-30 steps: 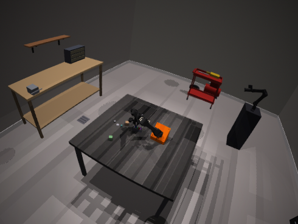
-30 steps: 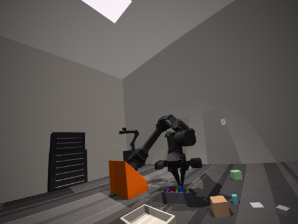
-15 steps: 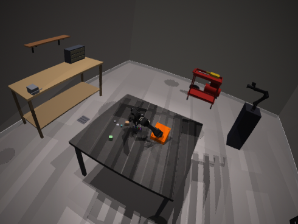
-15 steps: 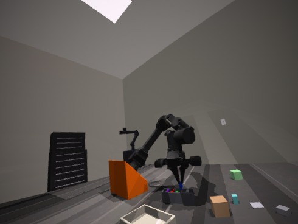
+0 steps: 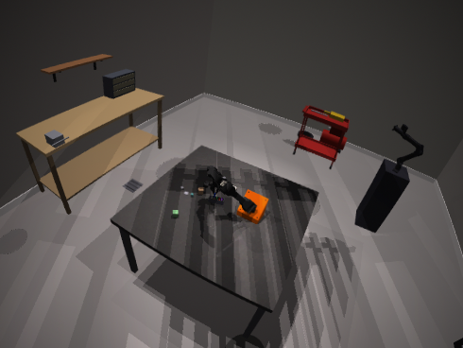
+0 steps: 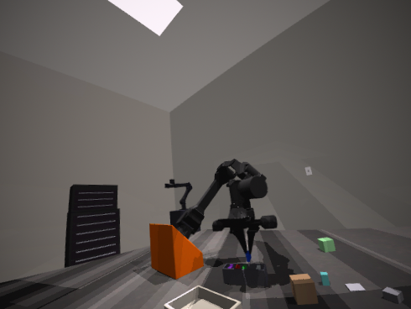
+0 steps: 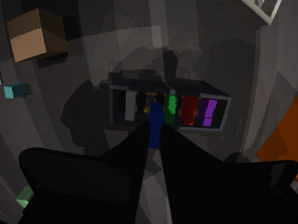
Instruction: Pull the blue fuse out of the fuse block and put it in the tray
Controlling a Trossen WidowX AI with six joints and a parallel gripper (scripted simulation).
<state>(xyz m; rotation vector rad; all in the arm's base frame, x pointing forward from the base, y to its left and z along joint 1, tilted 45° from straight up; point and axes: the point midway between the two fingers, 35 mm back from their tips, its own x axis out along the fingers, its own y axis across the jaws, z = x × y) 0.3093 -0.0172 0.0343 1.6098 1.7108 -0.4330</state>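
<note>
My gripper tip is now 2 cm past the white tray, 19 cm to the left of it and 7 cm above it. Round my gripper tip: blue fuse: 1 cm below.
</note>
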